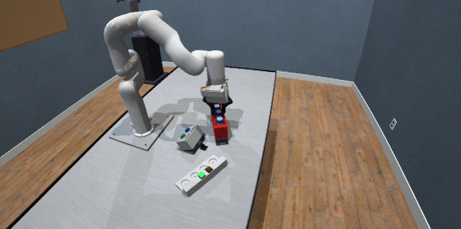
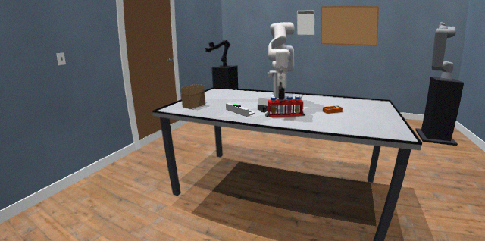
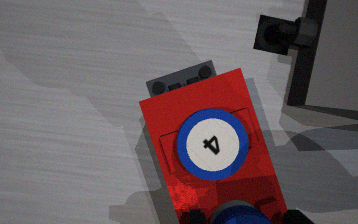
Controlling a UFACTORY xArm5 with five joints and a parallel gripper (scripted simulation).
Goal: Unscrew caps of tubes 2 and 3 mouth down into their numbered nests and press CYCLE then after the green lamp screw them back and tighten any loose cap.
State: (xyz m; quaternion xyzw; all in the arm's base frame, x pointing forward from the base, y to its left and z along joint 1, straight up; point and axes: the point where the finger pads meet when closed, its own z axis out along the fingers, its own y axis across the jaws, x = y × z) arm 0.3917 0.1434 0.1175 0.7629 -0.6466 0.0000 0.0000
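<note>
The blue-rimmed cap is 2 cm behind my hand, 5 cm to the left of it and 2 cm below it. Also, from my hand: grey key housing: 10 cm behind, 13 cm to the right, 8 cm below; blue key: 12 cm behind, 11 cm to the right, 6 cm below; green key: 12 cm behind, 16 cm to the right, 6 cm below.
</note>
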